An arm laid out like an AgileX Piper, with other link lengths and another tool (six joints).
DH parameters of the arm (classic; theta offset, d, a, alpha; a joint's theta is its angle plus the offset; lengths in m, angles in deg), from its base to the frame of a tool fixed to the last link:
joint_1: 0 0.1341 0 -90
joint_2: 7.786 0 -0.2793 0
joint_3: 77.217 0 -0.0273 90
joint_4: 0 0.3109 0 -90
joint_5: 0 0 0 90
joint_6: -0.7 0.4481 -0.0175 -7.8
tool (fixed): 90 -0.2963 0 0
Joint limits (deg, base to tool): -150..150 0..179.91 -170..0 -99.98..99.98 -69.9..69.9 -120..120
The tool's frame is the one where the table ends.
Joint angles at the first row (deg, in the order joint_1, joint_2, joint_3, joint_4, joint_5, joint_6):
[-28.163, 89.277, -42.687, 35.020, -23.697, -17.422]
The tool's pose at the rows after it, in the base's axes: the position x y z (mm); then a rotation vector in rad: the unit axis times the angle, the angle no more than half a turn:
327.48 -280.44 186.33 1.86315 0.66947 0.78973
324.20 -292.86 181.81 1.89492 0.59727 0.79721
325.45 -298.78 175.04 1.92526 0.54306 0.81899
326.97 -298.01 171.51 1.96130 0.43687 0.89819
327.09 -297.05 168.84 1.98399 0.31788 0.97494
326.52 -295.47 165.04 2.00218 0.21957 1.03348
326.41 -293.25 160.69 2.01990 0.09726 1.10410
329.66 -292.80 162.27 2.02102 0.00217 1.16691
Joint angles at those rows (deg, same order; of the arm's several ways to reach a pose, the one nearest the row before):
[-30.117, 89.587, -44.490, 36.254, -23.151, -16.824]
[-31.710, 91.093, -46.001, 37.434, -22.675, -15.188]
[-32.327, 92.646, -47.233, 37.837, -22.179, -12.698]
[-32.326, 92.826, -47.894, 37.836, -21.286, -6.301]
[-32.326, 92.827, -48.228, 37.837, -21.201, 0.344]
[-32.326, 92.827, -48.227, 37.837, -21.201, 5.771]
[-32.327, 92.828, -48.271, 37.834, -21.156, 12.407]
[-32.327, 92.827, -49.099, 37.836, -20.877, 17.455]

